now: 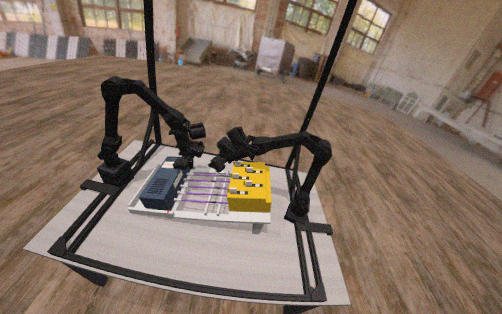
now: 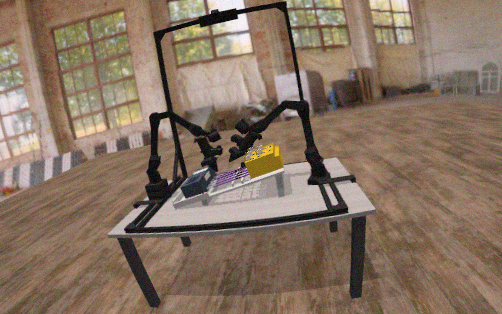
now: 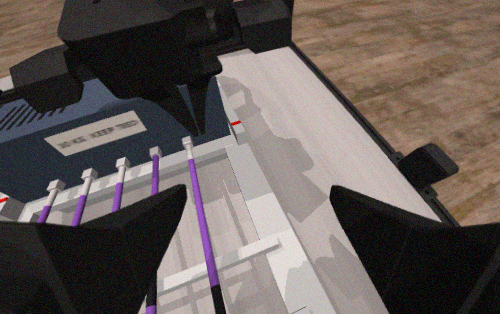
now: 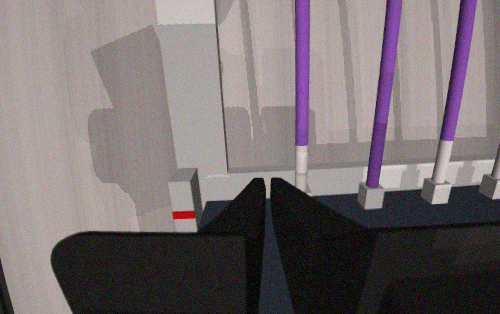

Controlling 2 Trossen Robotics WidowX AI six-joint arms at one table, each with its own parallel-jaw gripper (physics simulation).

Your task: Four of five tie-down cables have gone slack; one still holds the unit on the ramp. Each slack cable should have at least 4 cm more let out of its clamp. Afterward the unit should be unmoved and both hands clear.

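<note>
The dark blue unit (image 1: 161, 189) (image 2: 196, 184) (image 4: 335, 215) sits upright on the white ramp (image 1: 240, 217) (image 3: 245, 165) (image 4: 195, 100). Several purple cables run from its small white blocks toward the yellow clamp box (image 1: 249, 204) (image 2: 265, 166). The outermost cable (image 3: 200, 210) (image 4: 302, 75) has a white end section; the second cable (image 3: 155, 175) (image 4: 386, 90) is purple up to its block. My right gripper (image 3: 199, 133) (image 4: 266, 187) is shut and empty, its tips beside the outermost cable's end, at the unit's edge. My left gripper (image 3: 259, 191) is open and empty above the cables, near the yellow box.
White crossbars (image 3: 225, 265) lie across the ramp under the cables. A ramp-side post with a red mark (image 4: 183, 200) stands by the unit's corner. The right arm reaches over the unit. A black frame (image 1: 175, 286) runs around the table (image 1: 200, 255).
</note>
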